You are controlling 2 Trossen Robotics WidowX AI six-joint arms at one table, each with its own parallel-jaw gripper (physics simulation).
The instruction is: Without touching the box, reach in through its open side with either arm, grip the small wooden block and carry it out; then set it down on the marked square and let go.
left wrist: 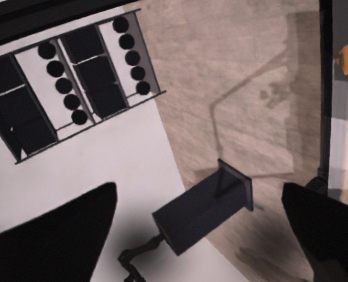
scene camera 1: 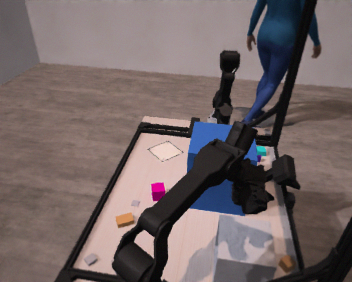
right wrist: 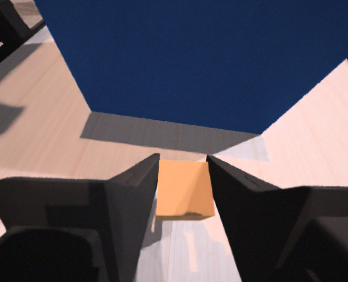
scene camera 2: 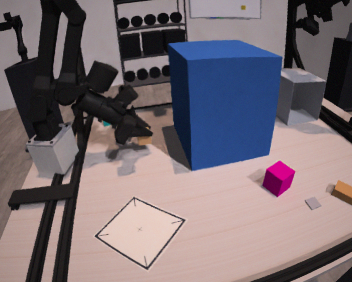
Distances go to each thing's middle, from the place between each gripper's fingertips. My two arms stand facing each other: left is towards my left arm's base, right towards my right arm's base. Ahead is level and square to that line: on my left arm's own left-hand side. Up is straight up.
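Scene:
The magenta cube (scene camera 2: 278, 178) is 42 cm ahead of my left hand, 24 cm to the right of it and 33 cm below it. My right hand, meanwhile, is 3 cm above the cube, 28 cm to the right of it and 21 cm short of it.

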